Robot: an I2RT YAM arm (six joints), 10 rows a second.
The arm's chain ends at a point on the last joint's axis. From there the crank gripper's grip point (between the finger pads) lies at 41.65 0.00 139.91 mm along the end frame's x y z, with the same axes.
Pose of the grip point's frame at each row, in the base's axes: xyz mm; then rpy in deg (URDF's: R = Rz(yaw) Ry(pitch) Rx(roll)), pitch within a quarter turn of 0, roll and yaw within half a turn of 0:
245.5, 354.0, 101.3, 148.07, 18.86, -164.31
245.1, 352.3, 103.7, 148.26, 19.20, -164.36
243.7, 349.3, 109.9, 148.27, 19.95, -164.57
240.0, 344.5, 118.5, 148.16, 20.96, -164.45
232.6, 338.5, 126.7, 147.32, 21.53, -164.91
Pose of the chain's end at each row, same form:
266.5, 283.0, 227.1, 148.07, 18.86, -164.31
265.1, 281.5, 229.8, 148.26, 19.20, -164.36
261.9, 278.0, 236.0, 148.27, 19.95, -164.57
256.3, 272.4, 244.4, 148.16, 20.96, -164.45
247.9, 264.4, 251.5, 147.32, 21.53, -164.91

